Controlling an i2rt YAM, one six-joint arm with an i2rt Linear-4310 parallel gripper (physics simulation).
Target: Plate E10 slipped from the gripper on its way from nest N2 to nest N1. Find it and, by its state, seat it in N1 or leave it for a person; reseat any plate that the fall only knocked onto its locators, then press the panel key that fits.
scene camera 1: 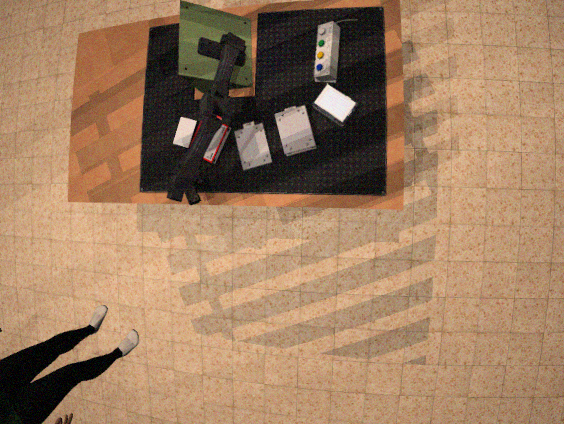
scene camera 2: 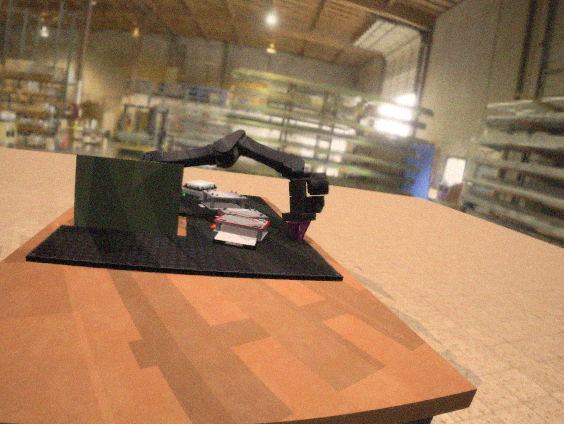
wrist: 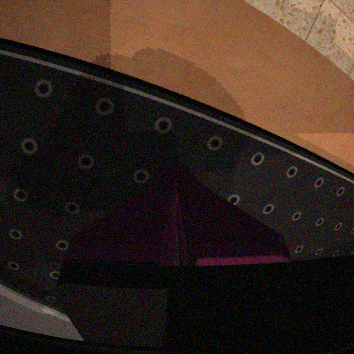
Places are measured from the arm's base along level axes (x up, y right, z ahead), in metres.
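Where they show: gripper, fingertip midpoint: (scene camera 2: 299,242) (wrist: 176,175); arm's base, origin of the base link: (scene camera 1: 221,52) (scene camera 2: 141,193).
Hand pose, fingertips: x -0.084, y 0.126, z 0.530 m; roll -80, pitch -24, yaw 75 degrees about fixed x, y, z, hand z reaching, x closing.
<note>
Each offset is from my fingertips to the top centre of the thing. "pt": to the spot under its first point. Level surfaces: height alone.
My gripper (scene camera 2: 300,237) (wrist: 176,175) is shut and empty, its magenta fingertips low over the black mat near the front edge. A red-edged unit {dx +0.045, dy -0.069, dz -0.186 m} (scene camera 1: 216,144) (scene camera 2: 242,221) stands partly under the arm in the top view. Two grey plates on nests, one {dx +0.033, dy -0.255, dz -0.155 m} (scene camera 1: 252,146) beside it and one {dx +0.066, dy -0.425, dz -0.215 m} (scene camera 1: 296,131) further right, show lighter tops with small tabs. A tilted white-topped block {pt dx +0.054, dy -0.577, dz -0.316 m} (scene camera 1: 335,103) (scene camera 2: 200,185) is at the right. A small white card {dx +0.014, dy +0.051, dz -0.222 m} (scene camera 1: 185,132) (scene camera 2: 235,238) lies left of the red-edged unit. The key panel {dx +0.083, dy -0.542, dz -0.530 m} (scene camera 1: 327,52) has white, green, yellow and blue keys. Labels N1, N2 and E10 are unreadable.
A green upright board (scene camera 1: 200,25) (scene camera 2: 125,192) stands at the back by the arm's base. The perforated black mat {dx +0.000 m} (scene camera 1: 350,167) (scene camera 2: 125,252) (wrist: 115,135) ends near the front edge of the wooden bench {dx -0.013 m} (scene camera 1: 105,125) (scene camera 2: 200,360) (wrist: 175,30). A person's legs (scene camera 1: 60,346) show at lower left.
</note>
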